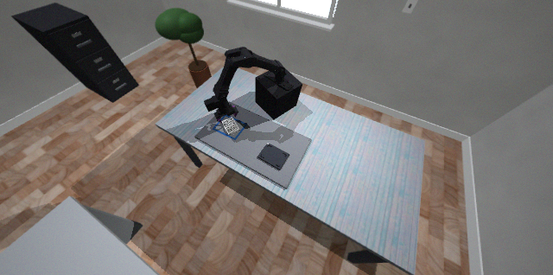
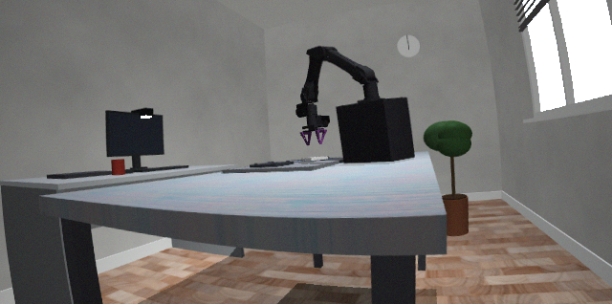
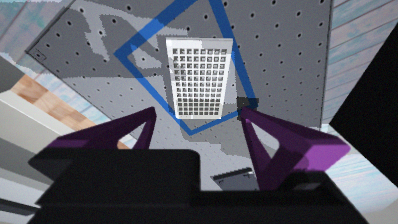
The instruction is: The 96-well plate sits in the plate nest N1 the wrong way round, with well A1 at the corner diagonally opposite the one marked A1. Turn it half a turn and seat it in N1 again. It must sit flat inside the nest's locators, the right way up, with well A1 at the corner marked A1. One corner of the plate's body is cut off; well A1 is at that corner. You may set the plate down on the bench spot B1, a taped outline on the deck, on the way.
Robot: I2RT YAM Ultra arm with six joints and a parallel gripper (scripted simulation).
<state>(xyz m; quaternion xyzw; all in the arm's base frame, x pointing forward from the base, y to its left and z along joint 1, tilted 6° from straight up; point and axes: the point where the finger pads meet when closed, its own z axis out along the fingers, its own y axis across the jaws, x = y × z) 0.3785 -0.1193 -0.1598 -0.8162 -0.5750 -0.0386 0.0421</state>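
Right now my hand is 8 cm above the white 96-well plate. From my hand the other things lie so: dark plate nest N1: 38 cm to the left, 8 cm below, 1 cm behind.
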